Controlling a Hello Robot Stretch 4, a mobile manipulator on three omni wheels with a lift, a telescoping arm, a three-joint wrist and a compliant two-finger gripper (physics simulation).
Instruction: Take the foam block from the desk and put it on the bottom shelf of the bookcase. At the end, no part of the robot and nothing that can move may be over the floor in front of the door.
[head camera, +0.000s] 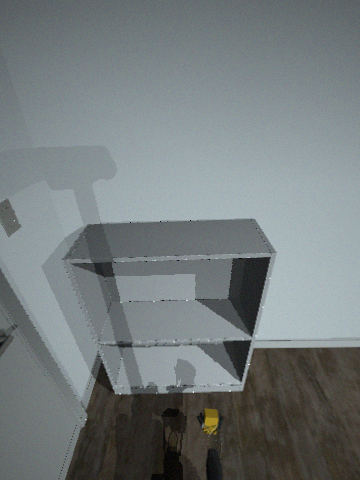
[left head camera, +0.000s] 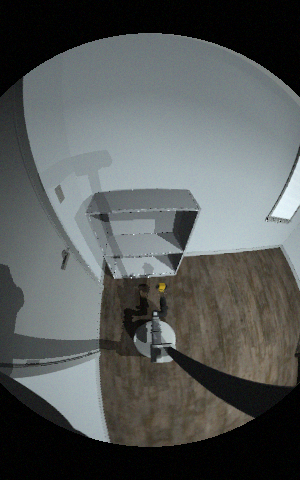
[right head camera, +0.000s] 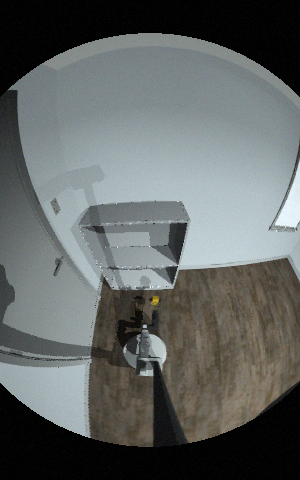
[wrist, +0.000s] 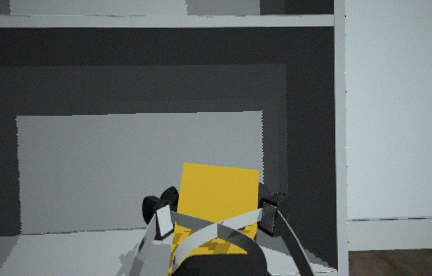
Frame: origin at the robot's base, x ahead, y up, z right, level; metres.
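Seen in the pictures: gripper, between the fingertips: (head camera: 209, 412) (left head camera: 160, 283) (right head camera: 154, 297) (wrist: 214, 200).
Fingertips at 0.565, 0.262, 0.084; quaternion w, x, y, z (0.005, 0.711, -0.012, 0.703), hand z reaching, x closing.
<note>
Offsets run from my fingertips to a thing's middle, as dx, dy, dz. "spot": to the spot under its first point. Level surfaces: height alone.
The yellow foam block @(-0.030, -0.014, +0.000) (head camera: 211, 415) (left head camera: 162, 287) (right head camera: 156, 300) (wrist: 218, 192) is held between the two fingertips of my gripper (head camera: 210, 418) (wrist: 214, 200). The gripper is shut on the block, which points forward from the fingers. In the head camera view they are in front of the bookcase (head camera: 172, 256) (left head camera: 145, 211) (right head camera: 135, 223), right of its middle. In the wrist view the block faces the bottom compartment, below the middle shelf (wrist: 165, 21) and left of the right side panel (wrist: 341, 135). The bottom shelf @(dy -0.190) (head camera: 175, 370) (wrist: 75, 250) shows behind and below the block.
The door (head camera: 30, 400) (left head camera: 45, 295) (right head camera: 40, 300) with its handle @(spot: -0.103, +0.643, -0.665) (left head camera: 65, 259) (right head camera: 58, 266) stands left of the bookcase. The round robot base (left head camera: 167, 335) (right head camera: 159, 348) is on the wood floor @(dy -0.290) (left head camera: 225, 310) (right head camera: 220, 320) in front of the bookcase. A wall rises behind it.
</note>
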